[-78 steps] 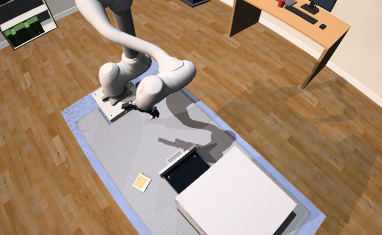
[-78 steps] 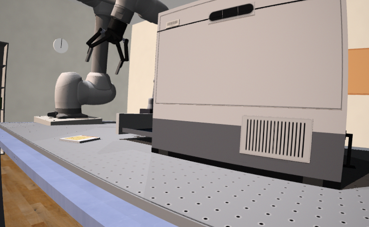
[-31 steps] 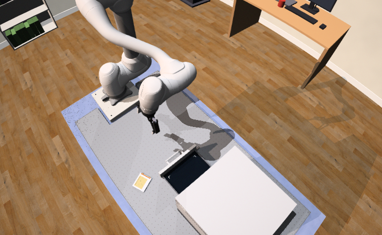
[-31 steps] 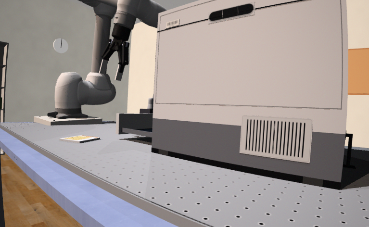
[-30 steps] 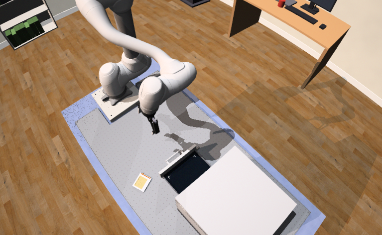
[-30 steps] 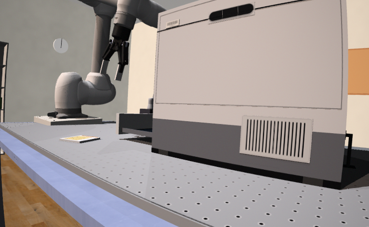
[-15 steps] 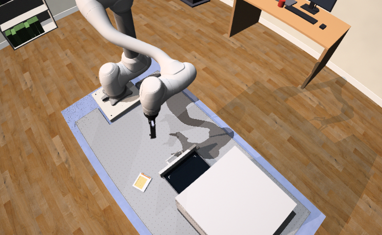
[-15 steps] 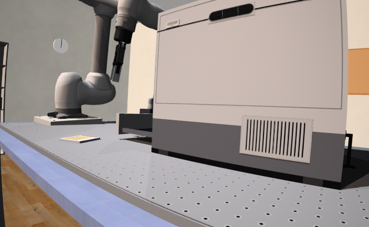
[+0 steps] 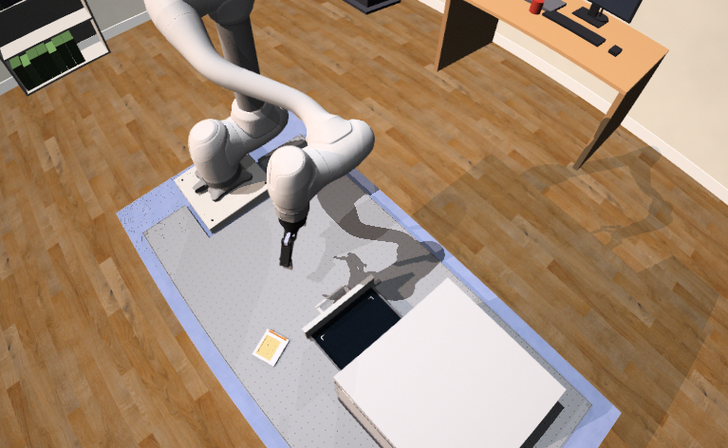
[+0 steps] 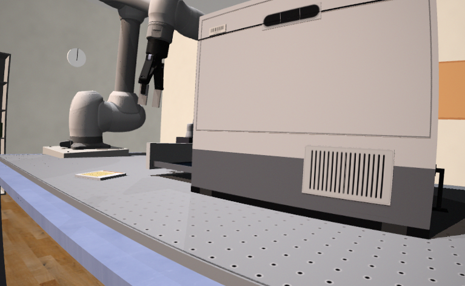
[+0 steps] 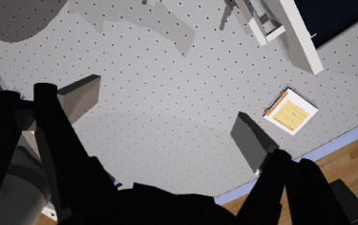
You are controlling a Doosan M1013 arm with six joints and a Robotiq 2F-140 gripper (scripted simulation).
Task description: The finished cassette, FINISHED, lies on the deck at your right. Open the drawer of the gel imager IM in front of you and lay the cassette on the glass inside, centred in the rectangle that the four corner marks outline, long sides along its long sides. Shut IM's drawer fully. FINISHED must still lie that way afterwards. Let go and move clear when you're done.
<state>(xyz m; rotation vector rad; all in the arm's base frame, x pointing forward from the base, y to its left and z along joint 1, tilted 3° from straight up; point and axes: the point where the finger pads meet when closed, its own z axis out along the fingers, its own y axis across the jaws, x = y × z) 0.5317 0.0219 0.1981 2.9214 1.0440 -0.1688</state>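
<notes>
Now: the cassette FINISHED 220 mm to the right of my hand, 210 mm below it and 140 mm ahead of it.
</notes>
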